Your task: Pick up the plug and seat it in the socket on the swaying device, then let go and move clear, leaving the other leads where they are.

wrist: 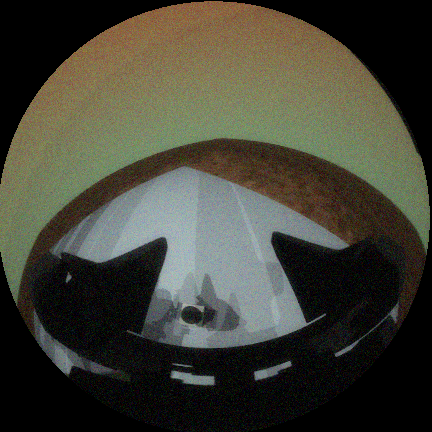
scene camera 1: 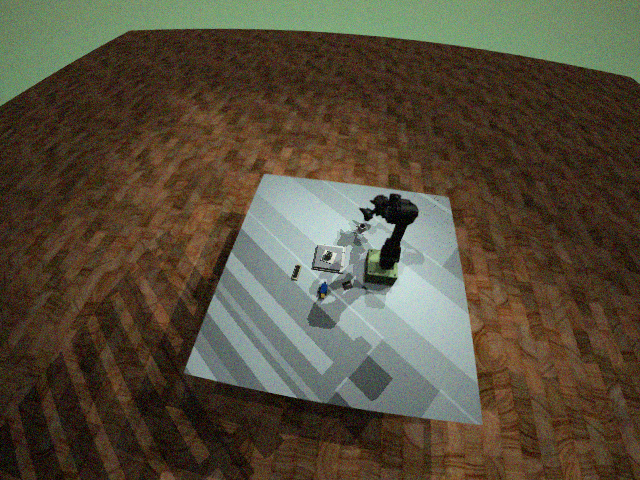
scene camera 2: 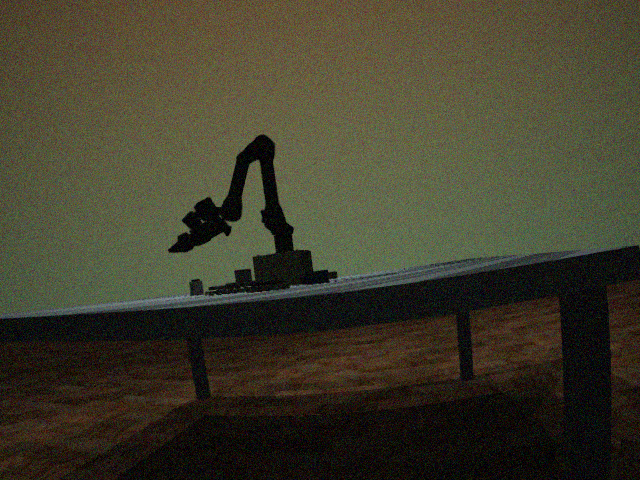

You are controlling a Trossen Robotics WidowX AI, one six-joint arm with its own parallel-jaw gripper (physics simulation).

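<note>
The device is a pale square plate (scene camera 1: 336, 265) with a dark round part at its centre, left of the arm's base. A small pale block with a dark round face (scene camera 1: 361, 226) (wrist: 192, 314) stands behind the device, near my gripper. A blue and yellow piece (scene camera 1: 323, 290) lies in front of the device. A small dark piece (scene camera 1: 346, 284) lies between it and the base. I cannot tell for certain which piece is the plug. My gripper (scene camera 1: 367, 207) (scene camera 2: 174, 250) (wrist: 219, 240) is open and empty, above the table with its fingers angled downward; the pale block shows low between its fingers in the wrist view.
A small dark-and-tan strip (scene camera 1: 295, 272) lies left of the device. The green base (scene camera 1: 381, 276) of my arm stands at its right. In scene camera 2, a small upright block (scene camera 2: 195, 287) stands on the table (scene camera 2: 413, 302) below my gripper. Shadows cross the tabletop.
</note>
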